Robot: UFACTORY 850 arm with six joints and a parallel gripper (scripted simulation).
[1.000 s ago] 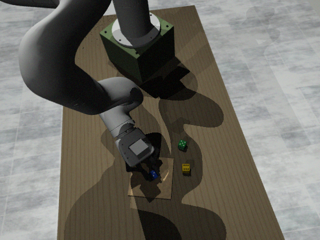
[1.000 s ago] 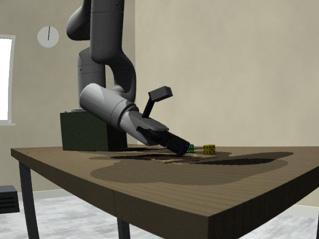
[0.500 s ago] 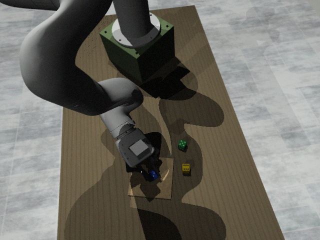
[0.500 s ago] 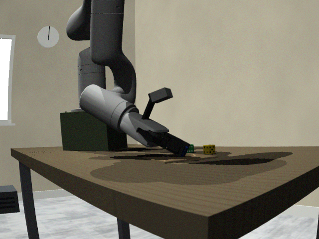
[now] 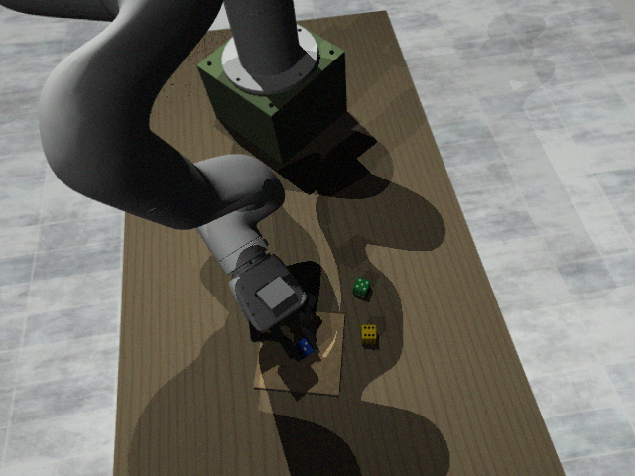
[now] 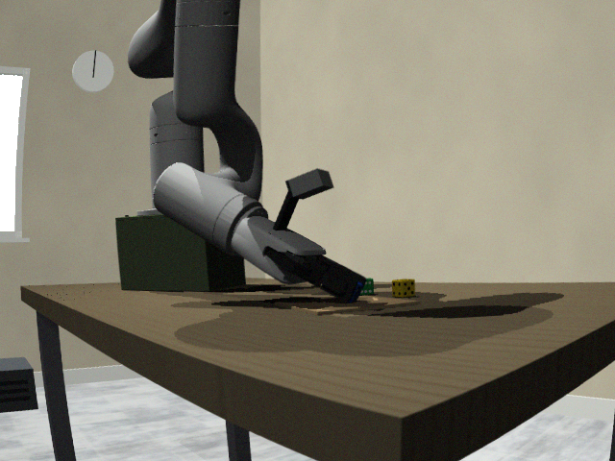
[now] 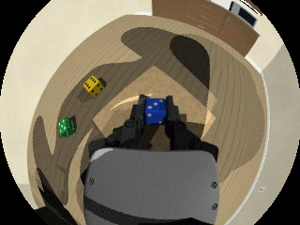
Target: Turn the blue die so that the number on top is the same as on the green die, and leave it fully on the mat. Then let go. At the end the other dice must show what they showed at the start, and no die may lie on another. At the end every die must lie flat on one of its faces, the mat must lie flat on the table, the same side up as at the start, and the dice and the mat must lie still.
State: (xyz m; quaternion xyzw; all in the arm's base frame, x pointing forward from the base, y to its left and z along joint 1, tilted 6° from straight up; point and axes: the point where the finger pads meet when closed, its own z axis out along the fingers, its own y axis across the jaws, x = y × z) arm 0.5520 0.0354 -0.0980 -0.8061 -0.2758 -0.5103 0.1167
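My gripper is now 10 mm short of the blue die and 10 mm above it. From my hand the other things lie so: tan mat 30 mm below; yellow die 20 mm behind, 120 mm to the left, 20 mm below; green die 110 mm behind, 110 mm to the left, 20 mm below.
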